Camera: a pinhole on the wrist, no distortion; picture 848 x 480 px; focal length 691.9 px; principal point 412.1 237.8 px. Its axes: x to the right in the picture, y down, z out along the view. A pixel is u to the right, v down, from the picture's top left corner.
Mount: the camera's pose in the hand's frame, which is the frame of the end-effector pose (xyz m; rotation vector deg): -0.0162 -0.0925 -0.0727 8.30 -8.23 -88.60
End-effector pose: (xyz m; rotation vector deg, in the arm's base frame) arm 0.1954 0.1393 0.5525 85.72 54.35 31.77
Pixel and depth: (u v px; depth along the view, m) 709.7 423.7 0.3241
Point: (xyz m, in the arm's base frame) 0.3560 -0.0140 0.2825
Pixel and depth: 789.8 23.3 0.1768
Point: 0.1669 -0.0054 0.3709
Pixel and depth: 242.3 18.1 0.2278
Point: 0.2246 -0.0484 0.5157
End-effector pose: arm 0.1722 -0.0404 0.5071 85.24 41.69 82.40
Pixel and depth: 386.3 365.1 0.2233
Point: 0.3348 -0.0530 0.4396
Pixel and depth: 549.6 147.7 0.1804
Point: 0.2823 -0.0720 0.3700
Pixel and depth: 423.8 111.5 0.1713
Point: 0.2655 -0.0891 0.3955
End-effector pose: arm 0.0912 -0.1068 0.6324 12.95 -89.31 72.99
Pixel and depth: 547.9 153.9 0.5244
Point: 0.0458 -0.6084 0.6696
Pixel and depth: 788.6 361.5 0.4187
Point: 0.1095 -0.5266 0.8572
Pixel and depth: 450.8 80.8 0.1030
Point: 0.1694 -0.1926 0.6487
